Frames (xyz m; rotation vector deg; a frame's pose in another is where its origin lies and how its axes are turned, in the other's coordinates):
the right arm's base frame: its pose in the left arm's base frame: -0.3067 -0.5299 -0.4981 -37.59 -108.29 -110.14
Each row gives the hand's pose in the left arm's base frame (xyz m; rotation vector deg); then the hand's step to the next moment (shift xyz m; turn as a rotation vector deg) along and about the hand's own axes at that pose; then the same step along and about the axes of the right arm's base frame.
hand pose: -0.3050 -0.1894 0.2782 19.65 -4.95 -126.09
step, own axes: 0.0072 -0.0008 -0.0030 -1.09 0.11 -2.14
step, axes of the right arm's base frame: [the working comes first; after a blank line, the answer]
step, axes of the left arm's base frame: -0.0039 -0.0050 -0.0046 1.30 0.92 -1.80

0.0004 -0.0058 -0.0053 -2.02 -0.79 1.02
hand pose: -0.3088 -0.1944 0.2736 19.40 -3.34 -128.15
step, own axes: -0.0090 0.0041 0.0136 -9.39 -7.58 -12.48
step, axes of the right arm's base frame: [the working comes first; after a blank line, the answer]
step, axes of the left arm's base frame: 0.0049 0.0033 0.0157 3.20 12.95 -11.11

0.0050 0.0157 0.0036 -8.06 -7.87 13.21
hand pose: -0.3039 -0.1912 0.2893 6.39 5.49 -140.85
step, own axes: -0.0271 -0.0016 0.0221 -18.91 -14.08 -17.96
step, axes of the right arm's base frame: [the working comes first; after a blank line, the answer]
step, axes of the left arm's base frame: 0.0187 0.0160 0.0249 6.78 24.47 -15.29

-0.0005 0.0305 0.0172 -12.64 -9.74 24.97
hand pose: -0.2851 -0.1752 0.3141 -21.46 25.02 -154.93
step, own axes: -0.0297 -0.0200 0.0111 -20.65 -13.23 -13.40
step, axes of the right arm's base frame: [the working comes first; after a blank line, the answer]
step, axes of the left arm's base frame: 0.0237 0.0268 0.0113 10.04 23.28 -11.76

-0.0115 0.0216 0.0284 -13.43 -4.95 24.01
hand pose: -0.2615 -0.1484 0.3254 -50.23 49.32 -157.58
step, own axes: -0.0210 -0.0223 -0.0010 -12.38 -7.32 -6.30
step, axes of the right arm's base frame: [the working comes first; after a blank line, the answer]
step, axes of the left arm's base frame: 0.0178 0.0249 0.0014 6.97 12.61 -6.23

-0.0123 0.0102 0.0261 -8.46 -1.71 13.12
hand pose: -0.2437 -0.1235 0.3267 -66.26 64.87 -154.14
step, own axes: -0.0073 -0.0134 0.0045 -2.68 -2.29 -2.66
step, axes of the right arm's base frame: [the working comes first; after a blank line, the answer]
step, axes of the left arm's base frame: 0.0117 0.0091 0.0058 0.88 4.05 -1.52

-0.0058 0.0110 0.0099 -1.32 -0.91 4.11
